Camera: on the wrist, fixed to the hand. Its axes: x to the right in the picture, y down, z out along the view.
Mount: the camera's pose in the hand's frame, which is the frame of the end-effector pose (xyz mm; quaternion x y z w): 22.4 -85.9 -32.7 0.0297 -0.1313 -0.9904 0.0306
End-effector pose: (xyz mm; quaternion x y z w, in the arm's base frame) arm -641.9 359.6 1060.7 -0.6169 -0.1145 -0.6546 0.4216
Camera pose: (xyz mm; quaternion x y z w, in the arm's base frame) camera -722.1 381.6 1105.8 -0.0211 0.6893 0.3532 0.6322
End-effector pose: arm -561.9 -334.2 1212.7 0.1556 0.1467 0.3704 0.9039
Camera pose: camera -505.5 -370.7 1146.1 -0.0651 0.0509 -0.9087 0.4092
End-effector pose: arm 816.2 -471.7 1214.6 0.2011 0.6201 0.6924 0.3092
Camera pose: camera 793.6 -477.1 1122.9 -0.5079 0.1981 -0.3299 0.7707
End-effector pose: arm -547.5 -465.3 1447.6 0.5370 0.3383 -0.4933 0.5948
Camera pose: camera -618.6 -433.0 1394.2 0.3657 -0.4495 0.6848 0.4419
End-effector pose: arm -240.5 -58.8 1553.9 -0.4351 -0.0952 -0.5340 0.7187
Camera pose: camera -315.0 -102.3 1592.6 -0.0322 0.5441 0.6682 0.5065
